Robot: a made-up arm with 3 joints. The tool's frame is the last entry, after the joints.
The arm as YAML. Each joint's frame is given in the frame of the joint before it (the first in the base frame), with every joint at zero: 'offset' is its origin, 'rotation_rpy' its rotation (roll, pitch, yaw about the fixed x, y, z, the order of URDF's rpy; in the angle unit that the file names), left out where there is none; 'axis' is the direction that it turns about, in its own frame. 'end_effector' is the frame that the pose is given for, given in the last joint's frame.
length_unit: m
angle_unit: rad
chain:
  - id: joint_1
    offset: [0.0, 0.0, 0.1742]
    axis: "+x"
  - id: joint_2
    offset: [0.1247, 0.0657, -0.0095]
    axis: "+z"
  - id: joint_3
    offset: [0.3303, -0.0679, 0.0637]
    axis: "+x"
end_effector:
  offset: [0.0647, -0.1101, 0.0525]
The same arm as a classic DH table. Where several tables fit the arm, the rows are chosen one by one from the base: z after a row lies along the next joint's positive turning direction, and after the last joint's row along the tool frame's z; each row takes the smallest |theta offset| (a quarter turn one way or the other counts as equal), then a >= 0, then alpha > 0; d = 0 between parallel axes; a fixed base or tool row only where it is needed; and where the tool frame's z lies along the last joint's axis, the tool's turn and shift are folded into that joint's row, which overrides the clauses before.
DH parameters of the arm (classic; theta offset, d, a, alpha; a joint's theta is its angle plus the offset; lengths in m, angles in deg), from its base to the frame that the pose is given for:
base (fixed): 90 0.1742 0 90
joint_1: 0 0.1247 0.0657 -90
joint_2: 0 0.0542 -0.0679 90
joint_3: 0 0.395 -0.1101 -90
tool (fixed): -90 0.0525 0 0

